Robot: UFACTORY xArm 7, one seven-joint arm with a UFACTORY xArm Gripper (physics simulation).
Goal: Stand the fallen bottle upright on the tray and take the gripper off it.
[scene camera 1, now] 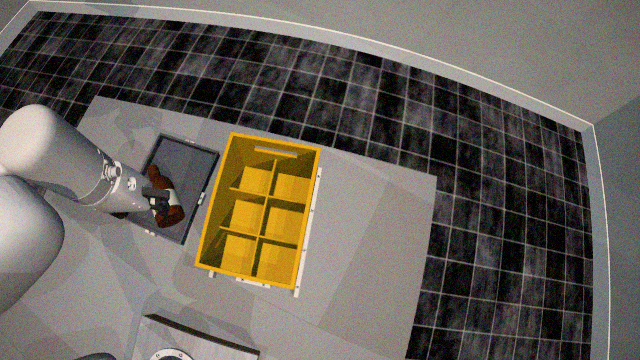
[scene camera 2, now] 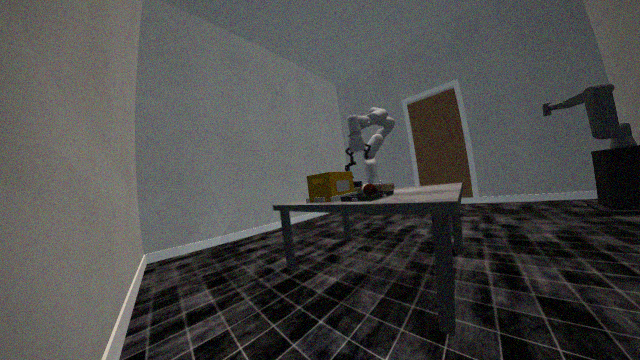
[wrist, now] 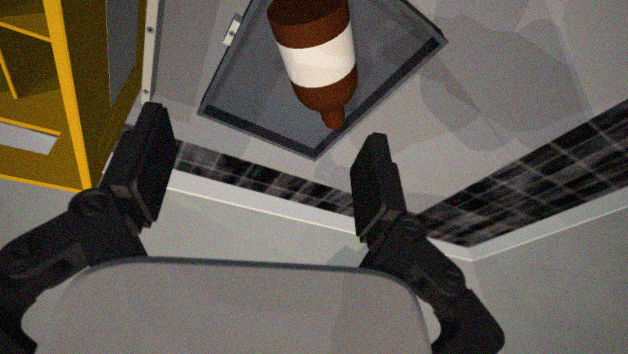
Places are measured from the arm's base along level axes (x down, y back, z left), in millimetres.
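Pixels of known places: gripper, between the fingertips: [scene camera 1: 144,210] [scene camera 2: 359,160] [wrist: 270,139].
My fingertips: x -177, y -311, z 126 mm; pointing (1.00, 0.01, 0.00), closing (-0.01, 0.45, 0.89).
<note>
For each thing: its middle in the pictures, then the offset to it from my fingertips. Level surfaces: height alone.
- brown bottle, middle of its body: [wrist: 323,72] [scene camera 1: 161,192] [scene camera 2: 369,190] dy -59, dx +187, dz +91 mm
- dark grey tray, middle of its body: [wrist: 309,75] [scene camera 1: 169,186] [scene camera 2: 368,195] dy -88, dx +217, dz +95 mm
- yellow crate, middle of its body: [scene camera 1: 262,216] [scene camera 2: 331,186] dy -104, dx +142, dz -179 mm
- grey table, height of its surface: dx +230 mm
The brown bottle [scene camera 1: 174,199] [scene camera 2: 370,189] [wrist: 320,62] with a white label lies on its side in the dark grey tray [scene camera 1: 192,165] [wrist: 257,134]. In scene camera 1 its neck points to the upper left and its base to the lower right. In the wrist view its base is at the top and its neck points down, near the tray's corner. My gripper [scene camera 1: 159,202] [scene camera 2: 358,162] [wrist: 270,139] is open, with nothing between its fingers. It is above the tray and apart from the bottle. In scene camera 1 the arm and a finger hide part of the bottle.
A yellow crate [scene camera 1: 245,276] [scene camera 2: 320,186] [wrist: 64,85] with several compartments stands close beside the tray, with white strips along its edges. Both are on the grey table [scene camera 1: 370,215] [scene camera 2: 425,195]. A second robot arm [scene camera 2: 601,115] stands far off at the right in scene camera 2.
</note>
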